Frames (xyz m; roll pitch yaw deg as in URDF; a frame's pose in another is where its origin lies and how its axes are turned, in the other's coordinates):
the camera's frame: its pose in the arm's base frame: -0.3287 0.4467 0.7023 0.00 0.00 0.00
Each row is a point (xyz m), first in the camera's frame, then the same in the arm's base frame.
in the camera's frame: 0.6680 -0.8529 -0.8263
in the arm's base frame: 0.3393 -0.4062 -0.1240
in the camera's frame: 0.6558 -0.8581 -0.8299
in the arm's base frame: 0.3271 -0.4114 -0.1276
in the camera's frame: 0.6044 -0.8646 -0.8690
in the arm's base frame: 0.2757 -0.4179 -0.1667
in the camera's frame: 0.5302 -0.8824 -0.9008
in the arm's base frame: 0.2015 -0.4357 -0.1985
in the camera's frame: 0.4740 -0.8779 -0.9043
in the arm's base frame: 0.1453 -0.4312 -0.2020
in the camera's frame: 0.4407 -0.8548 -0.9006
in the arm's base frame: 0.1120 -0.4081 -0.1983
